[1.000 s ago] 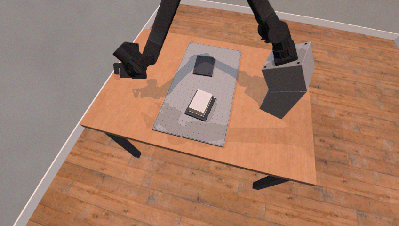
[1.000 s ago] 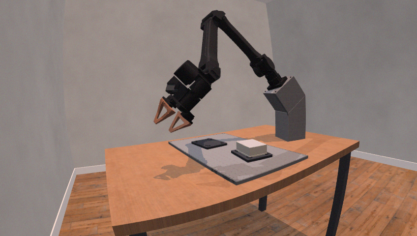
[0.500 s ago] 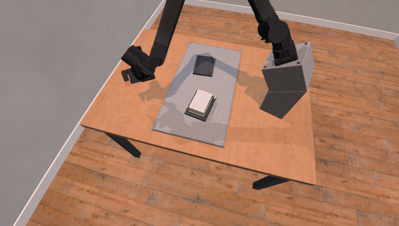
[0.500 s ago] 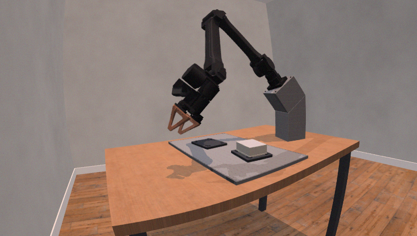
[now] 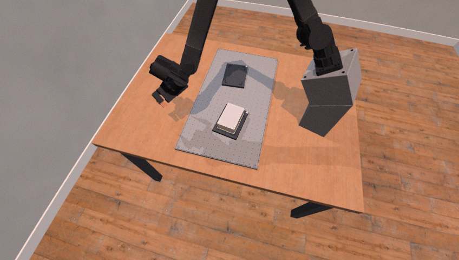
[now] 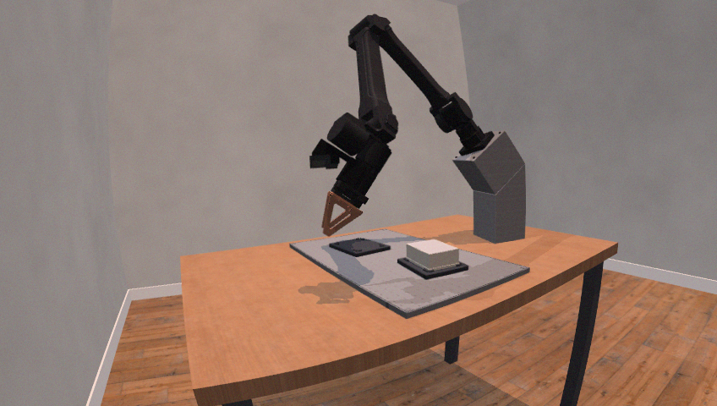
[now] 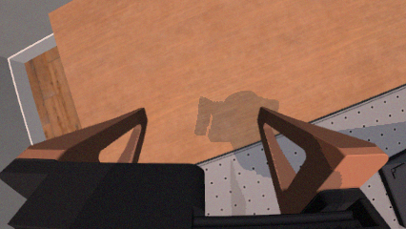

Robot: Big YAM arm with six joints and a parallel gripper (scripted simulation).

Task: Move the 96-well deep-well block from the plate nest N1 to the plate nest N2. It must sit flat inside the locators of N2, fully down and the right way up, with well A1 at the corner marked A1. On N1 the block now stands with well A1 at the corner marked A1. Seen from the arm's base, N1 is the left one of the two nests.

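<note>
Right now my hand is 280 mm past the white 96-well deep-well block, 110 mm above it and 10 mm to the right of it.
</note>
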